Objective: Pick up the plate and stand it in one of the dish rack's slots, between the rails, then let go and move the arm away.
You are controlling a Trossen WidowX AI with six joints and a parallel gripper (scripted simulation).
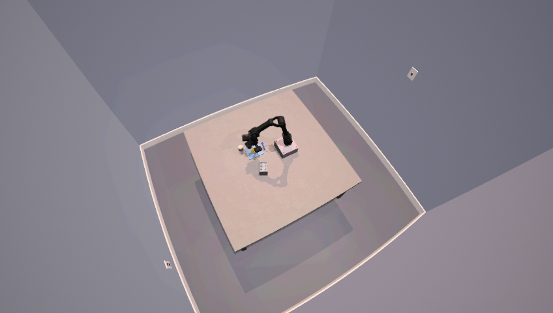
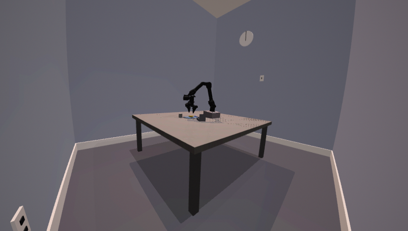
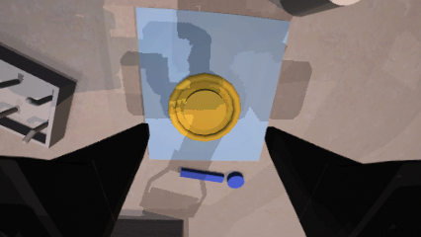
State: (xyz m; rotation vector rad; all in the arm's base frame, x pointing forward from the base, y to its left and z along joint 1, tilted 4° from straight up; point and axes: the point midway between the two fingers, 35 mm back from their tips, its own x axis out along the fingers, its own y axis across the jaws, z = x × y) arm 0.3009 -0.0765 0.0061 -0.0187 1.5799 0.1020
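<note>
The yellow plate is 40 mm below my gripper tip. The rest, counted from my gripper tip: small white cup (110 mm ahead, 70 mm to the right, 40 mm below); grey dish rack (200 mm to the left, 40 mm below); blue spoon (100 mm behind, 60 mm below, 30 mm to the right).
</note>
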